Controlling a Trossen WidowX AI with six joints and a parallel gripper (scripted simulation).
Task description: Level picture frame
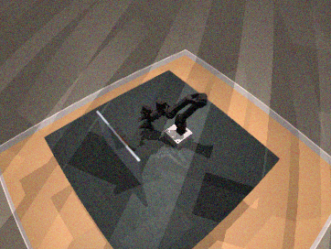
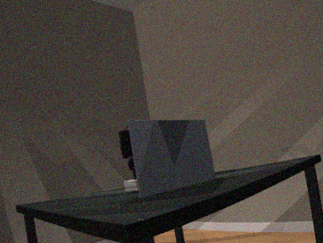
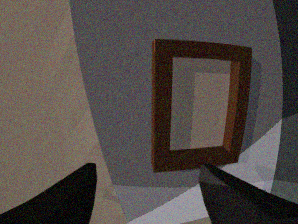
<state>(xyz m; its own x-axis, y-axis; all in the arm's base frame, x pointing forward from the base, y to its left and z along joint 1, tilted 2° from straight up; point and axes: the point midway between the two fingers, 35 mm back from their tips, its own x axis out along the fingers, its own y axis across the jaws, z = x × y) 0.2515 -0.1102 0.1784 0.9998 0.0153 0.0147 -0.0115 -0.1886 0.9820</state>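
Now: gripper tip 160 mm short of the brown wooden picture frame, 70 mm above it and 20 mm to the right of it. Also, from my gripper tip: wall panel 170 mm ahead, 80 mm below, 20 mm to the left.
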